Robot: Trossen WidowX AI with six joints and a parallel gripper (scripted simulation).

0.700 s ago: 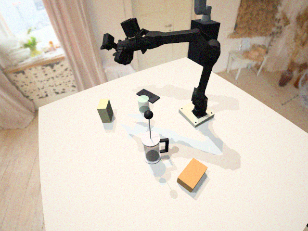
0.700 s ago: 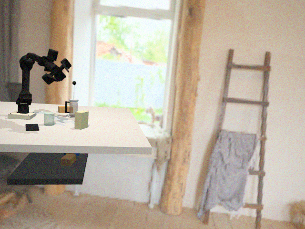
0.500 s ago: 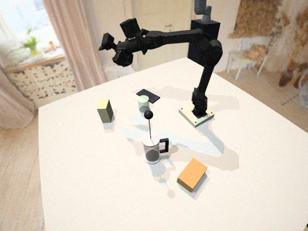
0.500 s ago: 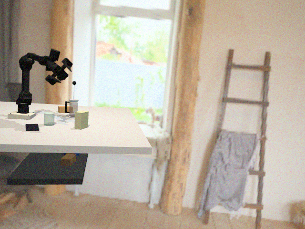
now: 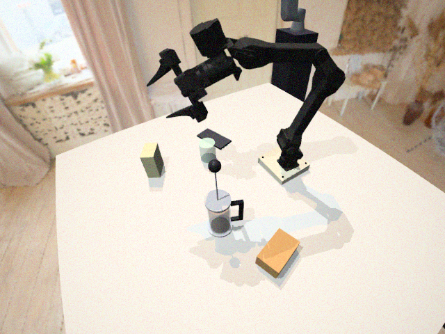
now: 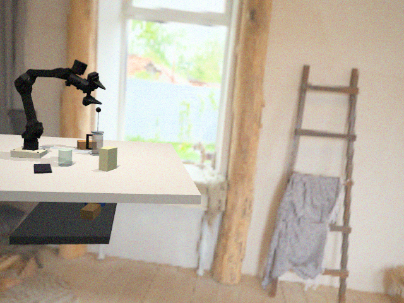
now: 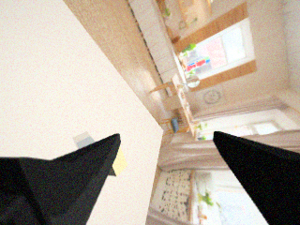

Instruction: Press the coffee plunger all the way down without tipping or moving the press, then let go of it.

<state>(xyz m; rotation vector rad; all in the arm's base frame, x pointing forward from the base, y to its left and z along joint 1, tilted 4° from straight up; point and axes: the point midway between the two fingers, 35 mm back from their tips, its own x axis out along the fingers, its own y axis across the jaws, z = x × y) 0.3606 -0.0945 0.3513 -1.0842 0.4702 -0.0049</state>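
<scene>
My gripper tip is 220 mm above the glass coffee press, 200 mm to the right of it and 90 mm past it. Round my gripper tip: pale yellow-green block (300 mm below, 140 mm to the right, 60 mm ahead).
</scene>
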